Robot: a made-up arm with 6 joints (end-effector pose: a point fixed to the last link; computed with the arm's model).
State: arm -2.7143 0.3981 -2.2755 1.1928 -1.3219 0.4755
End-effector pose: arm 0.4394 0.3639 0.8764 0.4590 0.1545 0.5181 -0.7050
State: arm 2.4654 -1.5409 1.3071 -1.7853 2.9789 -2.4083
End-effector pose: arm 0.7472 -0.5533 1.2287 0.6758 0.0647 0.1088 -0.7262
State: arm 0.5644 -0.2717 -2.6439 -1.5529 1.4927 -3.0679
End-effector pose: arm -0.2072 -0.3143 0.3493 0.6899 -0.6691 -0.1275 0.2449
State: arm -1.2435 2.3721 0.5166 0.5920 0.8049 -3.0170
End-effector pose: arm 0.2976 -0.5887 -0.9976 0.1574 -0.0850 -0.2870 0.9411
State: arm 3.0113 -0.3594 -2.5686 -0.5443 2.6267 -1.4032
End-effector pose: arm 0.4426 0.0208 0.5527 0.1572 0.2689 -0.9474 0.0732
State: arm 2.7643 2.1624 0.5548 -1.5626 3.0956 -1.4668
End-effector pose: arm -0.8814 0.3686 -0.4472 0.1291 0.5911 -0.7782 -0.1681
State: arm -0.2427 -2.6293 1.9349 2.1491 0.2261 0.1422
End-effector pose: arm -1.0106 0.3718 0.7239 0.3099 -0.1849 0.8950 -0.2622
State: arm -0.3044 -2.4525 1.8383 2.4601 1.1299 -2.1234
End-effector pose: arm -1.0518 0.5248 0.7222 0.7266 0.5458 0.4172 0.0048
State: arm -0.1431 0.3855 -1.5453 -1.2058 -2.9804 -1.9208
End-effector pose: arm -0.3485 0.0688 1.4290 0.3707 -0.4674 -0.2411 0.7655
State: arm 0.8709 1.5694 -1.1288 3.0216 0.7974 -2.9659
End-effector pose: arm 0.5940 0.8442 1.5342 0.1066 0.3017 0.9362 0.1457
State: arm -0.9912 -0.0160 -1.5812 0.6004 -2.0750 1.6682
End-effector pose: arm -0.4722 0.6086 1.1054 0.8249 -0.3673 -0.1017 -0.4175
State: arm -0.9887 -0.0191 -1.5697 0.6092 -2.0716 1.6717
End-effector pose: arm -0.4770 0.6102 1.1124 0.8257 -0.3681 -0.0959 -0.4165
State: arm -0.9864 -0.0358 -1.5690 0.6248 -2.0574 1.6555
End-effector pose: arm -0.4874 0.6176 1.1005 0.8260 -0.3763 -0.0899 -0.4100
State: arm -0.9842 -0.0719 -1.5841 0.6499 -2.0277 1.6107
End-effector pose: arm -0.5054 0.6320 1.0606 0.8249 -0.3948 -0.0833 -0.3959
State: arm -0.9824 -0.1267 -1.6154 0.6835 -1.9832 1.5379
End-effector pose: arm -0.5278 0.6498 0.9922 0.8210 -0.4225 -0.0752 -0.3766
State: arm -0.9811 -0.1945 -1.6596 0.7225 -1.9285 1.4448
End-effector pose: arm -0.5492 0.6644 0.9021 0.8134 -0.4554 -0.0650 -0.3562
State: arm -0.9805 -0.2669 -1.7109 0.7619 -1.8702 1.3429
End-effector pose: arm -0.5642 0.6705 0.8025 0.8027 -0.4880 -0.0533 -0.3387
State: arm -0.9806 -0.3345 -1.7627 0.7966 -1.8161 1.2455
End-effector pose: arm -0.5703 0.6667 0.7078 0.7910 -0.5158 -0.0422 -0.3263
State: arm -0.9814 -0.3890 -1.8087 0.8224 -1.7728 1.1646
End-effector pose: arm -0.5685 0.6559 0.6304 0.7807 -0.5364 -0.0339 -0.3188
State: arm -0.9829 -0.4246 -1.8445 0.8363 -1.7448 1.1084
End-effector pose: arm -0.5621 0.6433 0.5777 0.7733 -0.5495 -0.0302 -0.3148
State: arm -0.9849 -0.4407 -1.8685 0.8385 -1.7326 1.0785
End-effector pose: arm -0.5544 0.6330 0.5499 0.7694 -0.5561 -0.0311 -0.3128
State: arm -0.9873 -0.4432 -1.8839 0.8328 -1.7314 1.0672
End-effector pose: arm -0.5467 0.6257 0.5390 0.7678 -0.5587 -0.0351 -0.3117
